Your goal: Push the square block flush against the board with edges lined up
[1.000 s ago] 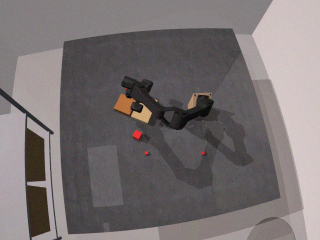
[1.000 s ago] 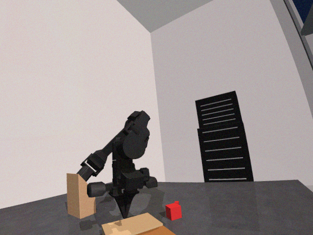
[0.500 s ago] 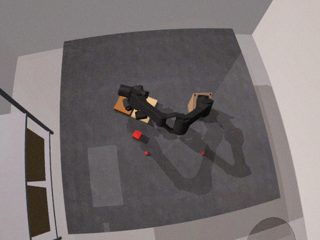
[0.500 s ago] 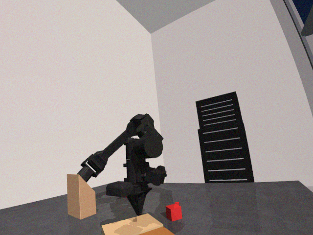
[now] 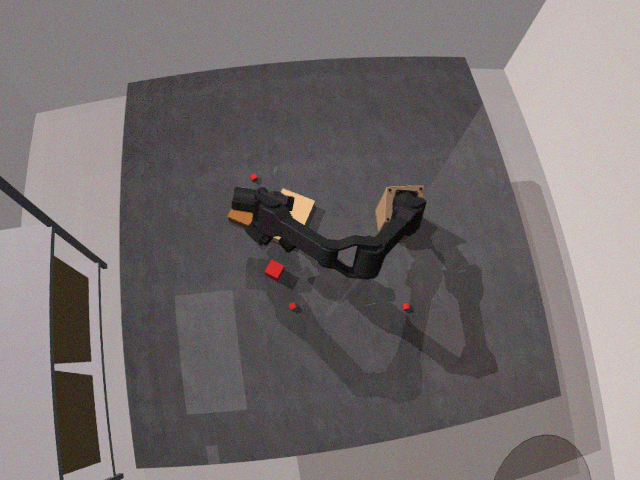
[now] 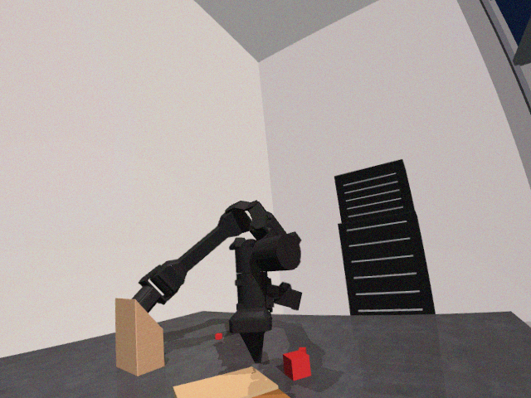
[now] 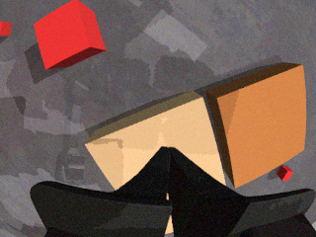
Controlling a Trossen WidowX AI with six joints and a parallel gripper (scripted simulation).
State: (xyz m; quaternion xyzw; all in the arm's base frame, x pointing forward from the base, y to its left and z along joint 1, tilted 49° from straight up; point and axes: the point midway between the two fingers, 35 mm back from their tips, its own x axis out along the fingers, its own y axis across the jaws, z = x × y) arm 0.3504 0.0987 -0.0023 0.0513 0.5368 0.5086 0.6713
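Now: gripper tip 110 mm to the right of the red cube and 40 mm above it. Round my gripper tip: board 40 mm behind, 50 mm to the right, 50 mm below; square block 80 mm ahead, 80 mm to the right, 50 mm below.
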